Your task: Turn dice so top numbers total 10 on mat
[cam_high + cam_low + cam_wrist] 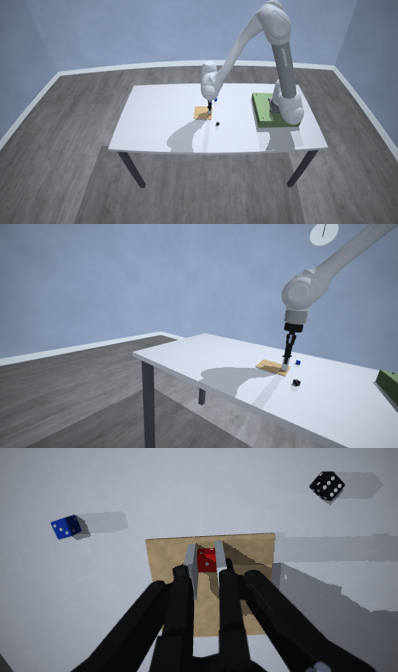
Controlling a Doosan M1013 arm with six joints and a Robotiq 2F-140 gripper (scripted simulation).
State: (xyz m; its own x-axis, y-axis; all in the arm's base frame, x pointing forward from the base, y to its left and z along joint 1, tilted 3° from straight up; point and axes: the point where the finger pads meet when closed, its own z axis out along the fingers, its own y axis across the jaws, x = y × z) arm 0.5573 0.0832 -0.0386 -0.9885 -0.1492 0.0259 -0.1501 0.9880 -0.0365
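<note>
My gripper is now 20 mm above the red die. Round my hand: black die: 80 mm behind, 110 mm to the left, 30 mm below; blue die: 30 mm behind, 150 mm to the right, 30 mm below; tan mat: 50 mm ahead, 10 mm to the left, 40 mm below.
</note>
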